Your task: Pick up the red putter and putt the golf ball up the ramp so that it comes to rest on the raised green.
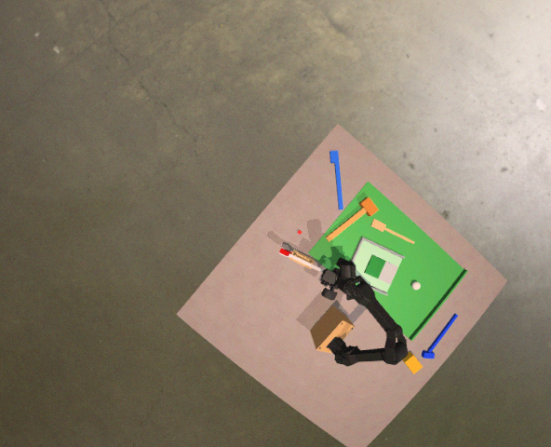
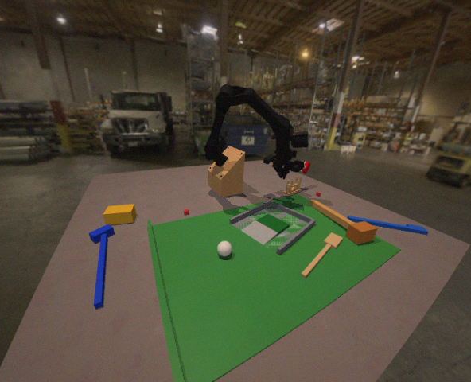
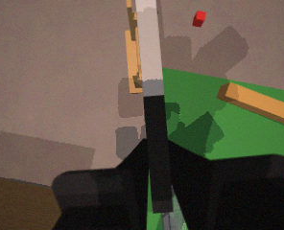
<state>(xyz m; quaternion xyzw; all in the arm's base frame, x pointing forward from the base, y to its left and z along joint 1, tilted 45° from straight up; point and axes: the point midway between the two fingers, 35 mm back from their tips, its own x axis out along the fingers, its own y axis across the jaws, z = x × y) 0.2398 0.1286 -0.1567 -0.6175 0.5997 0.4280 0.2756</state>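
My gripper tip is 110 mm to the right of the red putter, 30 mm past it and 20 mm below it. From my gripper tip the other things lie so: green mat: 260 mm to the right, 240 mm ahead, 100 mm below; then wooden rack: 130 mm to the left, 70 mm below, 30 mm behind; then white golf ball: 430 mm to the right, 230 mm ahead, 80 mm below.
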